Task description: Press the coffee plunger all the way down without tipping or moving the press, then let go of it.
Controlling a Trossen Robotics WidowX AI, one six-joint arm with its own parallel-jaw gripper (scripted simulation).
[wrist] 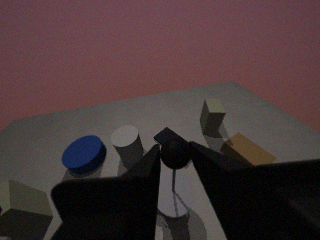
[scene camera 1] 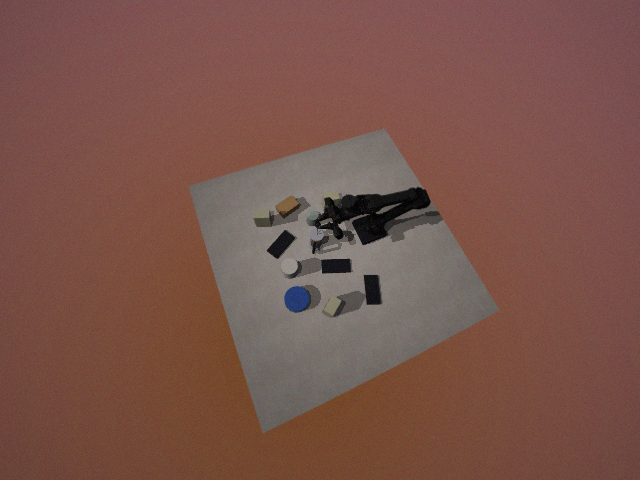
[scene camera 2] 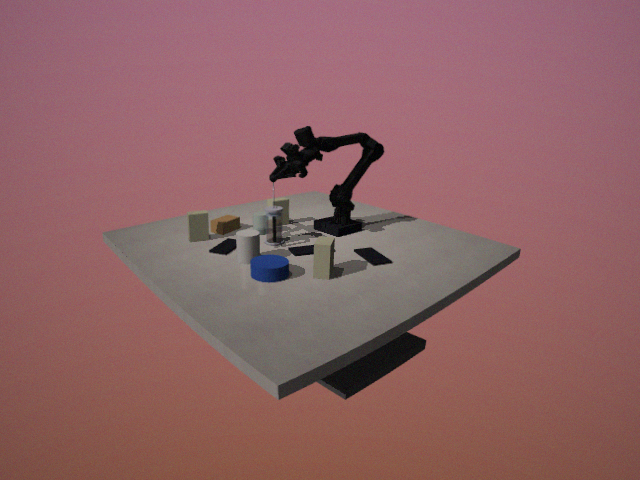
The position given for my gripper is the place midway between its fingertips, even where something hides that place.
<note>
I see my gripper (scene camera 2: 271, 178), a coffee press (scene camera 2: 273, 214), a white cylinder (scene camera 2: 247, 241), a blue disc (scene camera 2: 267, 268), an orange block (wrist: 238, 147) and an olive block (wrist: 213, 113).
The coffee press is seen too in the wrist view (wrist: 176, 197). The blue disc is seen too in the wrist view (wrist: 85, 154). My gripper is seen too in the wrist view (wrist: 174, 147).
</note>
